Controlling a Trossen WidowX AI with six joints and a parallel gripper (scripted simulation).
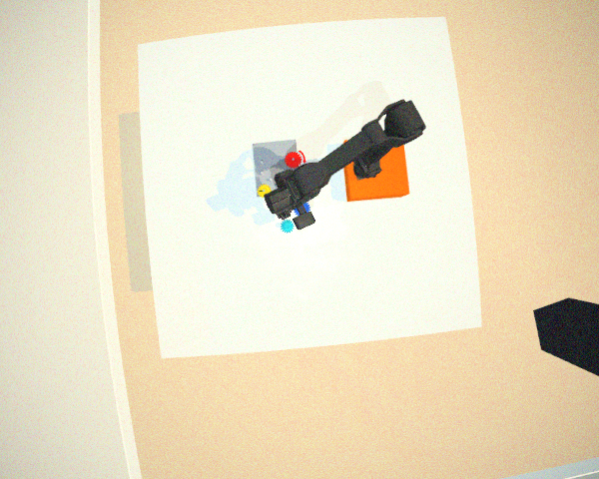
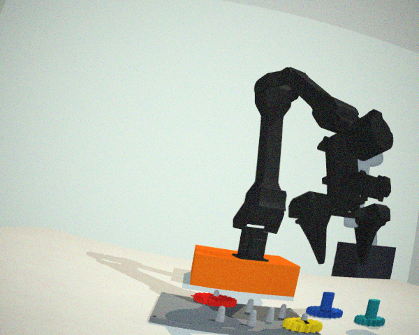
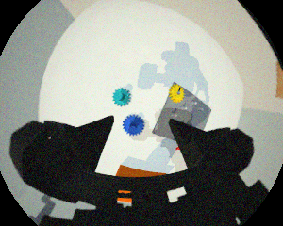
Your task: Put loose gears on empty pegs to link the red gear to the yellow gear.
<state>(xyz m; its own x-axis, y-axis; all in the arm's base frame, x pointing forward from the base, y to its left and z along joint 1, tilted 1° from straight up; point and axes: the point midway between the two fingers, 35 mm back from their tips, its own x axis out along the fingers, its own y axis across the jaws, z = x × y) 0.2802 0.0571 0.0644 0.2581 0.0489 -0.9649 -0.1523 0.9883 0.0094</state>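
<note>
My gripper tip is now 40 mm past the blue gear, 10 mm to the right of it and 80 mm above it. The rest, counted from my gripper tip: red gear (60 mm behind, 180 mm to the right, 80 mm below); then yellow gear (80 mm ahead, 90 mm to the right, 80 mm below); then teal gear (30 mm ahead, 60 mm to the left, 80 mm below).
</note>
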